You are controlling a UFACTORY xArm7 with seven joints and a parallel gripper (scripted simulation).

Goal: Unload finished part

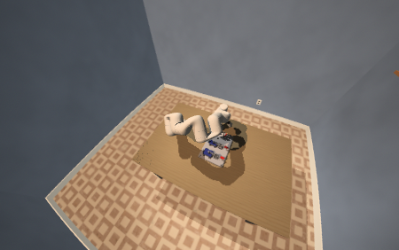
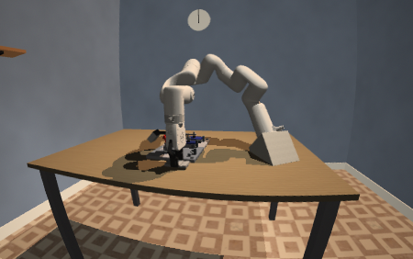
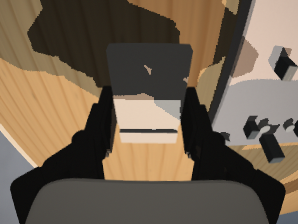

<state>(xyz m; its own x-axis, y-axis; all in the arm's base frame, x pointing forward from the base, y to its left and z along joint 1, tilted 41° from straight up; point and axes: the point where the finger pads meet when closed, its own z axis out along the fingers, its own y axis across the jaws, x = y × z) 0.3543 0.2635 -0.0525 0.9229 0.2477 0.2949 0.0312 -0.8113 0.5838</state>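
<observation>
Now: hand 10 mm past the finished part and 20 mm above it. Round my hand: grey fixture plate 70 mm ahead, 230 mm to the right, 20 mm below.
</observation>
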